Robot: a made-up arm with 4 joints.
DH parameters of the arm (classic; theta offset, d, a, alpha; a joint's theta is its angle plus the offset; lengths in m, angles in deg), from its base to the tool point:
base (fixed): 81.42 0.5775 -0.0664 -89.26
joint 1: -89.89 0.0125 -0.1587 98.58
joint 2: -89.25 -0.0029 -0.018 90
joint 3: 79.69 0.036 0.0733 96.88
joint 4: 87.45 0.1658 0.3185 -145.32
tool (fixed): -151.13 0.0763 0 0
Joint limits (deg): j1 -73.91..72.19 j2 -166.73..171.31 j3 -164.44..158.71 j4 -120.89..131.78
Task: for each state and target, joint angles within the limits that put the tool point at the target. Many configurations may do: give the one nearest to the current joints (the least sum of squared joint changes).
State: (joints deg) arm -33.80 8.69 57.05 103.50
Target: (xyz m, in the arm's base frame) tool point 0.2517 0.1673 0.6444
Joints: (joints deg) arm -73.91 22.70 45.33 56.48
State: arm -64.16 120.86 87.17 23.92
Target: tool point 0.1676 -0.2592 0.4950
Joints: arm -68.60 150.25 71.85 -8.95
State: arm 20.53 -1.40 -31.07 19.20
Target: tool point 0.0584 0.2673 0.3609
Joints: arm -18.90 16.38 -9.80 57.64
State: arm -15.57 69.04 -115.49 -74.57
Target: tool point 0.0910 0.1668 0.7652
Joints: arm -17.20 79.19 -106.38 -87.03
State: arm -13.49 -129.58 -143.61 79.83
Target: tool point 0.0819 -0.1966 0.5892
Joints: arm -37.99 -115.33 -124.48 88.88
